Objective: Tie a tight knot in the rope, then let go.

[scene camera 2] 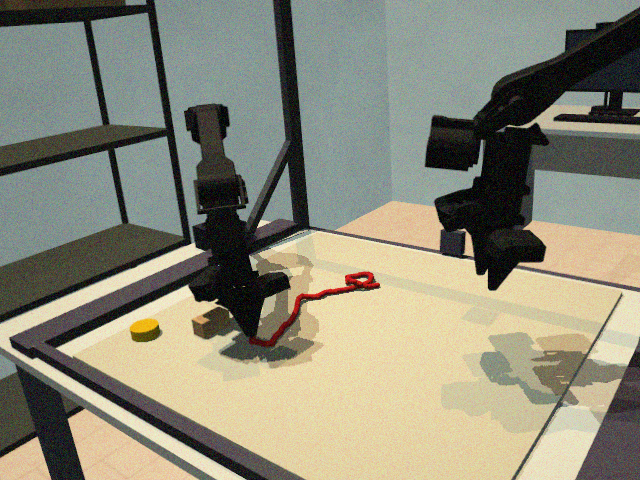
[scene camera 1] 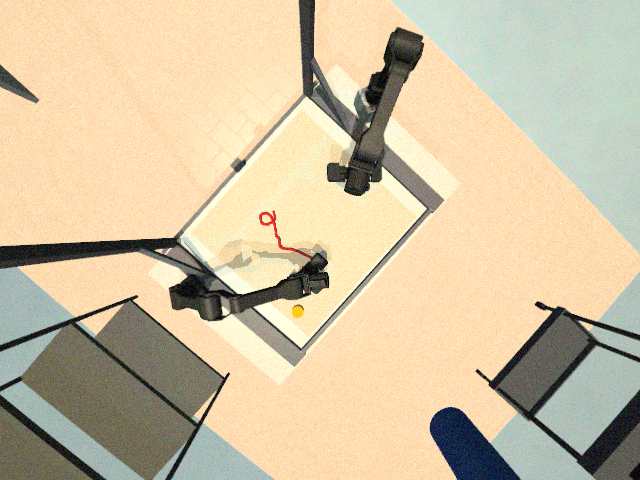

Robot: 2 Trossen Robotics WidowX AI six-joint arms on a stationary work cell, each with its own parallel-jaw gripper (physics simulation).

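Places are measured from the left arm's base along level axes (x ahead, y left, z up), in metres.
Pixels of known places: left gripper, fingertip midpoint: (scene camera 2: 486, 282); right gripper, fingertip midpoint: (scene camera 2: 251, 336) (scene camera 1: 312, 267); left arm's base at its link origin: (scene camera 1: 374, 96); right arm's base at its link origin: (scene camera 1: 188, 291).
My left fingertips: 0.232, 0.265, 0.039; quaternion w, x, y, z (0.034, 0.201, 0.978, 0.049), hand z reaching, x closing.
Observation:
Ahead of a thing's pixels: the offset from my left fingertips to its top centre, as dx, dy, dz. "pt": to the spot under its first point. Level surfaces: height alone.
A red rope @[pt +0.354, +0.124, -0.122] (scene camera 1: 280, 246) (scene camera 2: 326, 292) lies bent on the table mat @[dz -0.136] (scene camera 1: 385, 217) (scene camera 2: 392, 392). Its far end forms one open loop, with a short tail at the crossing. My right gripper (scene camera 1: 314, 261) (scene camera 2: 251, 333) points down at the rope's other end, low over the mat, and is shut on the rope near that end. The fingers hide the held piece. My left gripper (scene camera 1: 356, 173) (scene camera 2: 486, 281) hangs well above the mat, away from the rope, its fingers partly open and empty.
A yellow disc @[+0.403, +0.412, -0.117] (scene camera 1: 297, 311) (scene camera 2: 144, 329) lies near the mat's corner. A wooden block @[+0.350, +0.305, -0.106] (scene camera 2: 210, 322) lies beside my right gripper in scene camera 2; my right arm hides it in scene camera 1. A dark frame post (scene camera 1: 307, 46) (scene camera 2: 292, 103) rises from the table's edge.

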